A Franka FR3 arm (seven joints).
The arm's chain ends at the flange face. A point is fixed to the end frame.
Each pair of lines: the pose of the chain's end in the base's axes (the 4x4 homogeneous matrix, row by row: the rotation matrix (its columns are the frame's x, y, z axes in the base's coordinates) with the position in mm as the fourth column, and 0 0 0 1 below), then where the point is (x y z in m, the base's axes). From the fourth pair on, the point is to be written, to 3 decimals.
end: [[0.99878, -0.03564, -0.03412, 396.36], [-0.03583, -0.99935, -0.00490, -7.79], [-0.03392, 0.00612, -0.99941, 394.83], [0, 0, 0, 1]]
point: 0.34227 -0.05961 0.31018
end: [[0.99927, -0.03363, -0.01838, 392.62], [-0.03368, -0.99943, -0.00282, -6.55], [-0.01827, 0.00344, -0.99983, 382.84], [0, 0, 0, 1]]
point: 0.33997 -0.05830 0.29724
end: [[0.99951, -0.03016, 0.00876, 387.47], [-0.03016, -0.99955, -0.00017, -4.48], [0.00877, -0.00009, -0.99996, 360.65], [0, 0, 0, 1]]
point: 0.33735 -0.05618 0.27352
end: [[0.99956, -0.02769, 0.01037, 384.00], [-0.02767, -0.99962, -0.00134, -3.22], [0.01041, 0.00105, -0.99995, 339.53], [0, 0, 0, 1]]
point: 0.334 -0.055 0.252
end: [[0.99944, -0.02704, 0.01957, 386.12], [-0.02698, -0.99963, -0.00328, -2.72], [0.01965, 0.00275, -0.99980, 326.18], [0, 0, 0, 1]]
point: 0.337 -0.055 0.239
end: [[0.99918, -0.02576, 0.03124, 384.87], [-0.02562, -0.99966, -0.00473, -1.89], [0.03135, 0.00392, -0.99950, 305.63], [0, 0, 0, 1]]
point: 0.337 -0.054 0.218
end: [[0.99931, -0.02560, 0.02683, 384.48], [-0.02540, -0.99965, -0.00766, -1.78], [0.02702, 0.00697, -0.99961, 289.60], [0, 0, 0, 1]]
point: 0.336 -0.054 0.202
